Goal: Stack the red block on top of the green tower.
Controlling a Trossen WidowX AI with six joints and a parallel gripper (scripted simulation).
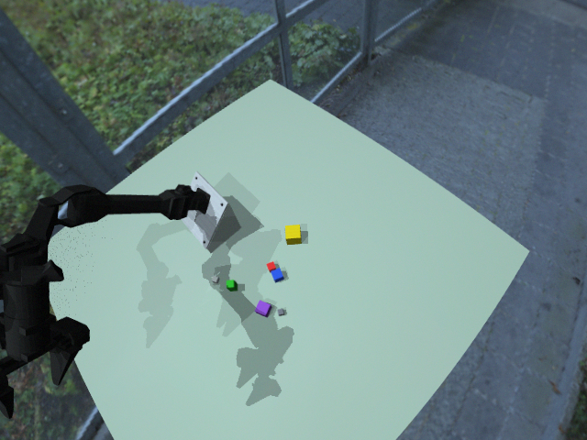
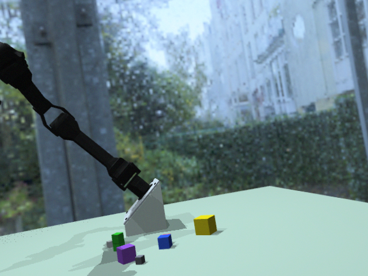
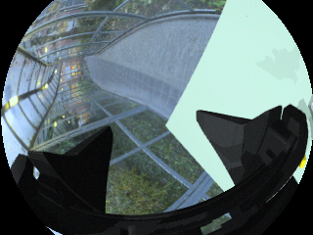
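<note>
Right now my gripper tip is 480 mm to the right of the red block and 430 mm above it. The rest, counted from my gripper tip: grey cube 110 mm ahead, 390 mm to the left, 440 mm below; then purple cube 70 mm ahead, 370 mm to the left, 430 mm below; then white cube 110 mm behind, 340 mm to the left, 440 mm below.
</note>
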